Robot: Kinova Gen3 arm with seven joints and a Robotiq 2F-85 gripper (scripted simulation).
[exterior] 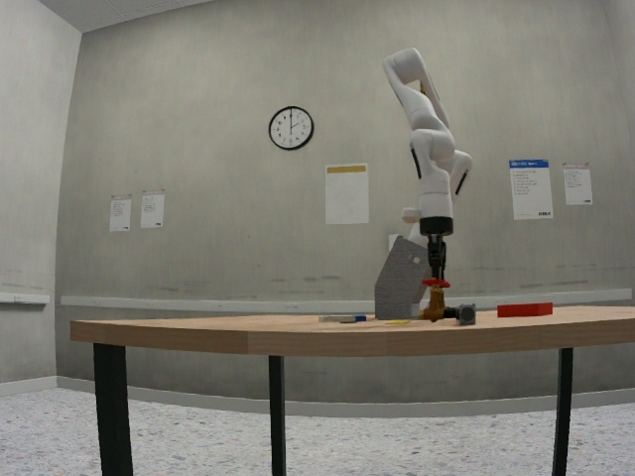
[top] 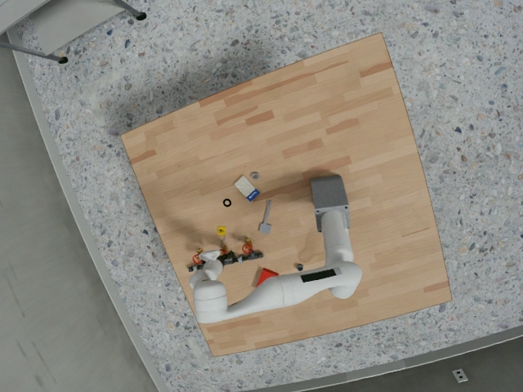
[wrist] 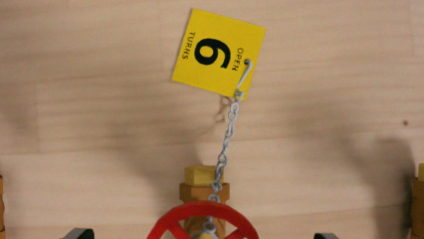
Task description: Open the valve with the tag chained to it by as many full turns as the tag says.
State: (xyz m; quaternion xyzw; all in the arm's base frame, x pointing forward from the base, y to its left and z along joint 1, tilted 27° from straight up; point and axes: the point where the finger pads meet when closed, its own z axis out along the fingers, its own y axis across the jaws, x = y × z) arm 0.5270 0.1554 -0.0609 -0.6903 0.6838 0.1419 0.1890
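Now: the yellow tag 1 cm behind my hand, 9 cm to the right of it and 8 cm below it. Round my hand: red block (16 cm behind, 20 cm to the left, 7 cm below); then grey scraper (23 cm behind, 10 cm to the right, 8 cm below); then blue box (17 cm behind, 27 cm to the right, 7 cm below).
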